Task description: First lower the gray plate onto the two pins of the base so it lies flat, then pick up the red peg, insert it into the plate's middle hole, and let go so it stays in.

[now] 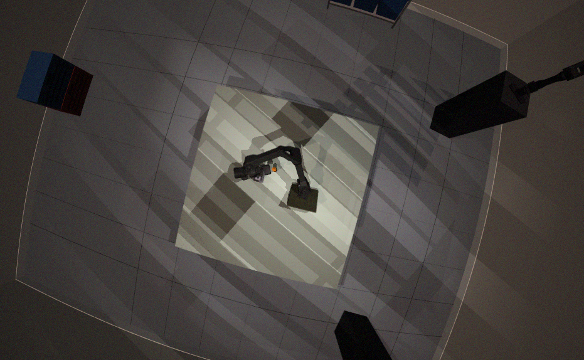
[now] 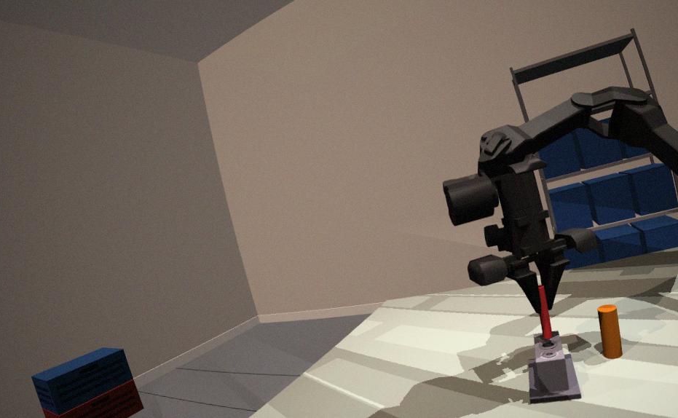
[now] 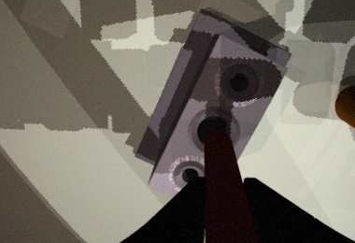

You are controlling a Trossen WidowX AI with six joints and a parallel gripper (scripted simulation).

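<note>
The gray plate lies 7 cm below my gripper tip. From my gripper tip the other things lie so: red peg right at my gripper tip; then orange cylinder 9 cm behind, 6 cm to the right, 7 cm below; then dark base 10 cm below.
</note>
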